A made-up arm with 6 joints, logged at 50 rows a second.
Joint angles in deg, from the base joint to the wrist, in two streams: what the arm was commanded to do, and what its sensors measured. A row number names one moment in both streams.
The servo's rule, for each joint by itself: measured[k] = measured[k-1] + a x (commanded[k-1-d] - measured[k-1]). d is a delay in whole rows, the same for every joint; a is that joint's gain. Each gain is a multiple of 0.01, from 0.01 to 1. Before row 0 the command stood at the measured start. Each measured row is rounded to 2 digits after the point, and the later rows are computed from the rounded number. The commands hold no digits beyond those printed.
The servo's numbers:
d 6
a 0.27 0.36 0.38 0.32 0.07 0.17
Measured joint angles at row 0:
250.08, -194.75, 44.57, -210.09, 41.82, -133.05
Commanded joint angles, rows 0 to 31:
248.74, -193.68, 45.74, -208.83, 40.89, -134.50
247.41, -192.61, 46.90, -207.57, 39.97, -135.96
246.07, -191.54, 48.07, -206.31, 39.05, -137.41
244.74, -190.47, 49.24, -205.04, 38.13, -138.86
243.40, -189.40, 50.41, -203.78, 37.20, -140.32
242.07, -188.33, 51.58, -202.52, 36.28, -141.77
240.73, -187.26, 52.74, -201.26, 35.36, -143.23
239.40, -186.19, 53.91, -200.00, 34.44, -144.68
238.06, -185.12, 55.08, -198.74, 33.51, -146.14
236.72, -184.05, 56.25, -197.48, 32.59, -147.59
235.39, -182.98, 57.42, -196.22, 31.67, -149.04
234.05, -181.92, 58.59, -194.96, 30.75, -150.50
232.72, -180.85, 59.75, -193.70, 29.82, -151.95
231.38, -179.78, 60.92, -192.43, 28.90, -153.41
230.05, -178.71, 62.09, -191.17, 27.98, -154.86
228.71, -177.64, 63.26, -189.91, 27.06, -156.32
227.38, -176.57, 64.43, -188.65, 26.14, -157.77
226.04, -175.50, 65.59, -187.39, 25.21, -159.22
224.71, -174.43, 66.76, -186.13, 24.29, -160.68
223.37, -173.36, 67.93, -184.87, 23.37, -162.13
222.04, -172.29, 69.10, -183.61, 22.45, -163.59
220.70, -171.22, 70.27, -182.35, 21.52, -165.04
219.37, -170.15, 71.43, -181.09, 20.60, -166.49
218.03, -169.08, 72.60, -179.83, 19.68, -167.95
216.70, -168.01, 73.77, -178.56, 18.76, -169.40
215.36, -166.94, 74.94, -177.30, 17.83, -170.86
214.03, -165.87, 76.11, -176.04, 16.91, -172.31
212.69, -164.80, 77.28, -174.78, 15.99, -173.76
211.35, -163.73, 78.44, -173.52, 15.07, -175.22
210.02, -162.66, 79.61, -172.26, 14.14, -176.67
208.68, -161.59, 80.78, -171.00, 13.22, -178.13
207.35, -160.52, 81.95, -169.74, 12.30, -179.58
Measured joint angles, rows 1 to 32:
250.08, -194.75, 44.57, -210.09, 41.82, -133.05
250.08, -194.75, 44.57, -210.09, 41.82, -133.05
250.08, -194.75, 44.57, -210.09, 41.82, -133.05
250.08, -194.75, 44.57, -210.09, 41.82, -133.05
250.08, -194.75, 44.57, -210.09, 41.82, -133.05
250.08, -194.75, 44.57, -210.09, 41.82, -133.05
249.72, -194.36, 45.01, -209.69, 41.75, -133.30
249.10, -193.73, 45.73, -209.01, 41.63, -133.75
248.28, -192.94, 46.62, -208.15, 41.45, -134.37
247.32, -192.05, 47.62, -207.15, 41.22, -135.13
246.26, -191.10, 48.68, -206.07, 40.94, -136.01
245.13, -190.10, 49.78, -204.93, 40.61, -136.99
243.94, -189.08, 50.90, -203.76, 40.24, -138.05
242.71, -188.04, 52.04, -202.56, 39.83, -139.18
241.45, -186.99, 53.20, -201.34, 39.39, -140.36
240.17, -185.93, 54.36, -200.10, 38.91, -141.59
238.88, -184.87, 55.52, -198.86, 38.40, -142.86
237.58, -183.81, 56.69, -197.61, 37.86, -144.16
236.27, -182.74, 57.85, -196.36, 37.30, -145.48
234.95, -181.67, 59.02, -195.10, 36.71, -146.83
233.63, -180.60, 60.19, -193.84, 36.10, -148.20
232.30, -179.53, 61.36, -192.58, 35.47, -149.58
230.97, -178.46, 62.53, -191.32, 34.82, -150.97
229.64, -177.39, 63.69, -190.06, 34.15, -152.37
228.31, -176.32, 64.86, -188.80, 33.46, -153.78
226.98, -175.25, 66.03, -187.54, 32.75, -155.20
225.65, -174.18, 67.20, -186.28, 32.03, -156.63
224.31, -173.11, 68.37, -185.02, 31.29, -158.06
222.98, -172.04, 69.53, -183.76, 30.54, -159.49
221.64, -170.97, 70.70, -182.50, 29.78, -160.93
220.31, -169.90, 71.87, -181.24, 29.01, -162.37
218.97, -168.83, 73.04, -179.98, 28.23, -163.81

